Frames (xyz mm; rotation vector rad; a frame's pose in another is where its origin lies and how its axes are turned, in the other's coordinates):
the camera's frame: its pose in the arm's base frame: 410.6 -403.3 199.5 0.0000 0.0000 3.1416
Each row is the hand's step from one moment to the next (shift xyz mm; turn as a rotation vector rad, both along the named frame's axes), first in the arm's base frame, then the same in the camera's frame.
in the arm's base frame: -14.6 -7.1 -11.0 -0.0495 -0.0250 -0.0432
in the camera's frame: 14.6 7.1 -11.0 0.0495 0.0250 -0.0432
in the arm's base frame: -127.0 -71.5 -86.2 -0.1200 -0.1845 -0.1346
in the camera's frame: 127.0 71.5 -86.2 0.1200 0.1845 -0.1346
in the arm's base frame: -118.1 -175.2 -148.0 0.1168 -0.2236 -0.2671
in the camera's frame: 118.1 175.2 -148.0 -0.1168 0.2236 -0.2671
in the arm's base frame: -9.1 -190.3 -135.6 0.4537 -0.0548 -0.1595
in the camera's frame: 9.1 190.3 -135.6 -0.4537 0.0548 -0.1595
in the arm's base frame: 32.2 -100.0 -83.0 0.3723 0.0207 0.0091
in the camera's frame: -32.2 100.0 -83.0 -0.3723 -0.0207 0.0091
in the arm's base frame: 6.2 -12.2 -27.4 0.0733 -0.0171 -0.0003
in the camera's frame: -6.2 12.2 -27.4 -0.0733 0.0171 -0.0003
